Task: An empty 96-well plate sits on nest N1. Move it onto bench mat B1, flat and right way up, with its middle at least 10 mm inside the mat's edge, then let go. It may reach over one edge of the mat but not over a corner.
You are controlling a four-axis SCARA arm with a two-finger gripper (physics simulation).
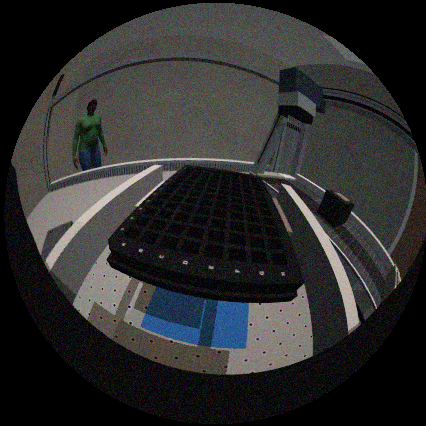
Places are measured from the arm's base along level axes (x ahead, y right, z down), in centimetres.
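Pixels of known places: gripper, fingertip midpoint: (219, 182).
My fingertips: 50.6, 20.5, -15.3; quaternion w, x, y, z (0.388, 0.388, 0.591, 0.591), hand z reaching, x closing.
Observation:
Ahead of a thing's pixels: the offset from my fingertips to its top centre, as dx, dy, dz. "*": to the spot under its first point. Level surfaces: height alone.
The 96-well plate @[-2.3, -1.0, -0.2] (205, 220) is black, with pale letters along its near edge. It is upright and looks level. My gripper (219, 182) is shut on the plate, with one long finger along its left side and the other along its right side. A blue mat @[dz +13.8] (230, 325), which looks like bench mat B1, lies on the bench below the plate's near edge. Shadows fall across it and the plate hides its far part. The plate is held above it; the height is hard to tell. Nest N1 cannot be made out.
The bench top @[dz +14.0] (280, 330) is pale and dotted with holes. A dark flat object @[+5.5, -36.2, +12.6] (58, 236) lies at the left. A black box @[* +0.7, +31.0, +4.4] (336, 207) is at the right, by a rail. A grey column machine @[* +23.0, +31.4, -14.4] (295, 120) stands at the back right. A person in green (90, 132) stands beyond the bench.

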